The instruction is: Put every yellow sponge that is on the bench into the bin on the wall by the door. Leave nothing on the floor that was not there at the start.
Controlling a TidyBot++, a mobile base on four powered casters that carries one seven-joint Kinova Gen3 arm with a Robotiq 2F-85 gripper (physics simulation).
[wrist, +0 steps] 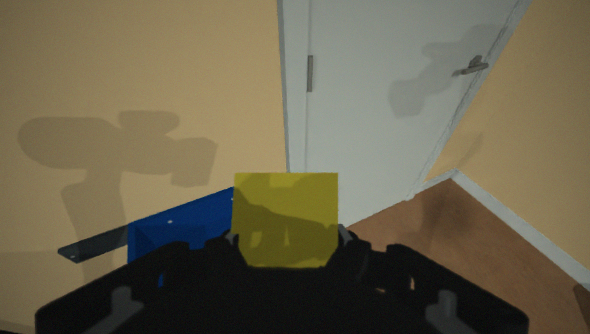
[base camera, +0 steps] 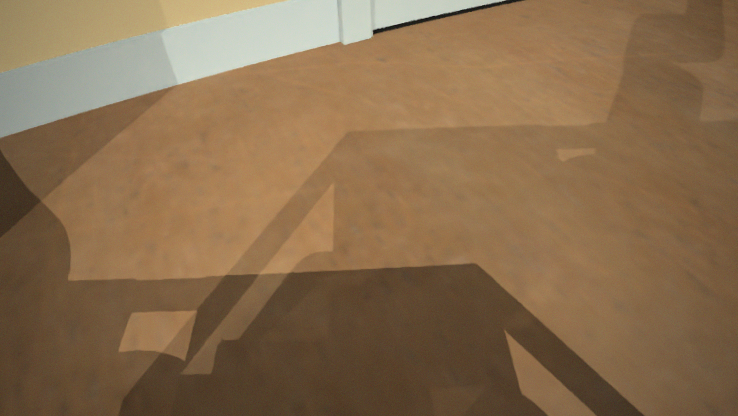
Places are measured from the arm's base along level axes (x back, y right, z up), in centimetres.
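Where they show: gripper, fingertip midpoint: (wrist: pixel 289 236).
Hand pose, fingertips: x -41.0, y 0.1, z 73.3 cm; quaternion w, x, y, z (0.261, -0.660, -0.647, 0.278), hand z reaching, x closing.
Observation:
Each offset is from my fingertips to the top centre of the thing. "pt": to the spot under its first point. Level surfaces: height alone.
In the wrist view a yellow sponge @[dy +0.0, dx +1.5, dz +5.6 cm] (wrist: pixel 286 215) is held between the two fingertips of my gripper (wrist: pixel 289 236), which is shut on it. The blue bin @[dy -31.2, dx -18.1, dz -43.8 cm] (wrist: pixel 175 220) on the wall shows at the lower left, behind and to the left of the sponge. Its lower and right parts are hidden by the sponge and the gripper. The sponge is in front of the bin's right side in the picture; its distance from the bin cannot be told. The bench does not show in either view.
A dark rail (wrist: pixel 95 243) sticks out left of the bin on the wall. The white door (wrist: pixel 370 125) stands right of the bin, with its handle @[pt dy +66.3, dx -77.6, dz -21.6 cm] (wrist: pixel 472 66) at the far side. In the base view, a white baseboard (base camera: pixel 248 46) and door frame foot @[pt dy +0.5, dx -46.1, dz -109.4 cm] (base camera: pixel 355 23) edge the brown floor @[dz -113.0 cm] (base camera: pixel 206 180), crossed by shadows.

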